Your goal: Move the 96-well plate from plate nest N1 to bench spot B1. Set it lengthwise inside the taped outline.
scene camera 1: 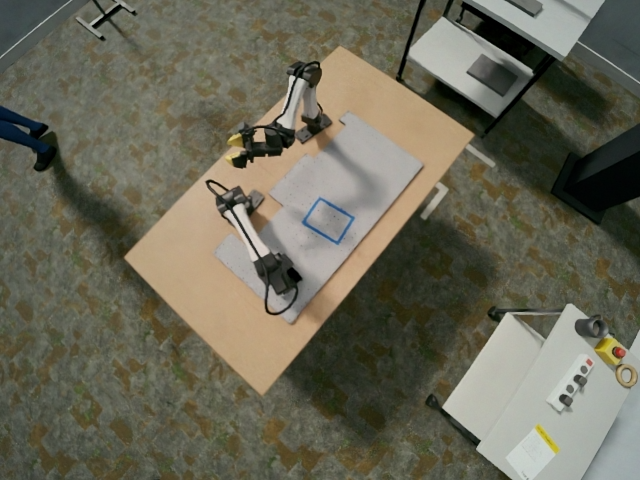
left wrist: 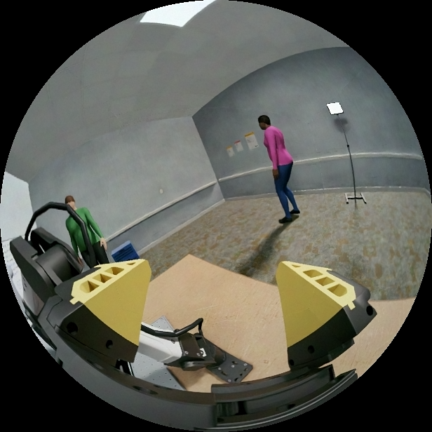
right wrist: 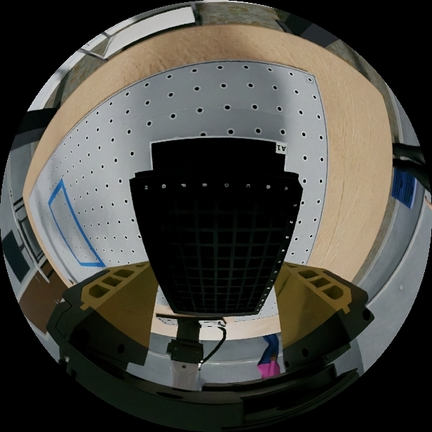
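Pixels of known places: left gripper, fingertip midpoint: (scene camera 1: pixel 226 150); left arm's base, link origin: (scene camera 1: pixel 313 128); right arm's base, link origin: (scene camera 1: pixel 246 209).
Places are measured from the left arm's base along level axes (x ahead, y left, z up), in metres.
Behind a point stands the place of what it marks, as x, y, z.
Note:
The black 96-well plate (right wrist: pixel 217 240) is held between the fingers of my right gripper (right wrist: pixel 215 270), which is shut on its long sides. The plate looks raised above the black plate nest (right wrist: pixel 217 156), whose far part and white A1 label show beyond the plate. In scene camera 1 my right fingers are hidden under the wrist. The blue taped outline (scene camera 1: pixel 321 232) @[0.453, -0.309, 0.014] (right wrist: pixel 92 264) lies on the grey perforated board, up and right of my right wrist in scene camera 1. My left gripper (scene camera 1: pixel 230 150) @[0.046, -0.435, 0.317] (left wrist: pixel 213 270) is open and empty, raised near the table's upper left edge.
The grey board (scene camera 1: pixel 382 155) @[0.336, 0.166, 0.013] (right wrist: pixel 212 90) lies on the wooden table (scene camera 1: pixel 180 268) @[0.180, -0.912, 0.000] (left wrist: pixel 210 285). The right arm's base (left wrist: pixel 230 367) shows below my left fingers. A white cart (scene camera 1: pixel 485 377) and a shelf unit stand apart from the table. Two people are in the left wrist view.

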